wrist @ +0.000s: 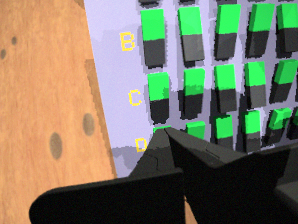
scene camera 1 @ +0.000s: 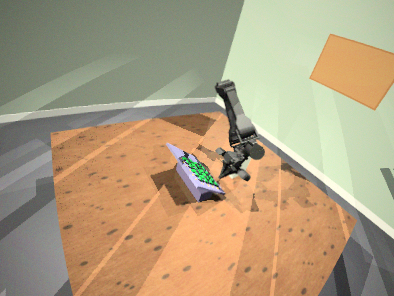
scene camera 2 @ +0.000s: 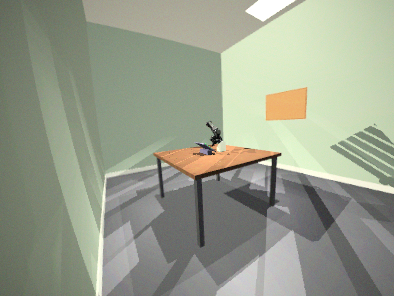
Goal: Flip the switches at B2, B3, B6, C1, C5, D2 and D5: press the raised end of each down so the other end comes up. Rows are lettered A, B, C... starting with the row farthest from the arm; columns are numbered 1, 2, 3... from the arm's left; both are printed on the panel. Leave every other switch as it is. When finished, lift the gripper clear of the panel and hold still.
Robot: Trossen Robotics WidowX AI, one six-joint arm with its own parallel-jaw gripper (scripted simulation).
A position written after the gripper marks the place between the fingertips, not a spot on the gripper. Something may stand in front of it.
The gripper [wrist: 163, 135] is shut, with nothing in its grasp. Also in view: a C1 switch [wrist: 158, 83].
